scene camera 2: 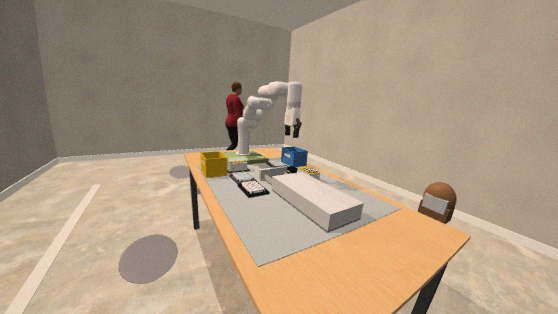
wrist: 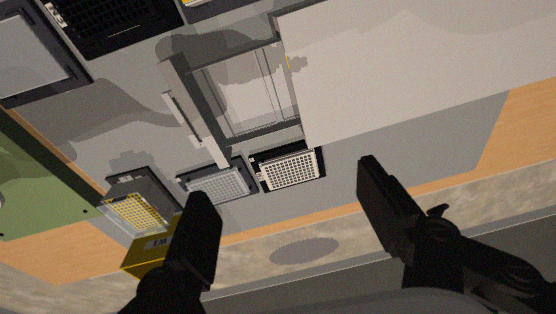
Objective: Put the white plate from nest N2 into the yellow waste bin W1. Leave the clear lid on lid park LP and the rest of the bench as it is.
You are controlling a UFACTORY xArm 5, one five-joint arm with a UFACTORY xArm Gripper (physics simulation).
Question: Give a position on a grey mat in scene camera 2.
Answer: At 270,228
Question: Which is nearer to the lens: the long white box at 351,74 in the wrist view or the translucent gridded plate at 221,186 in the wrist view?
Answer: The long white box.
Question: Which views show the long white box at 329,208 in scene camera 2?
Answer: Scene camera 2 and the wrist view: all of them.
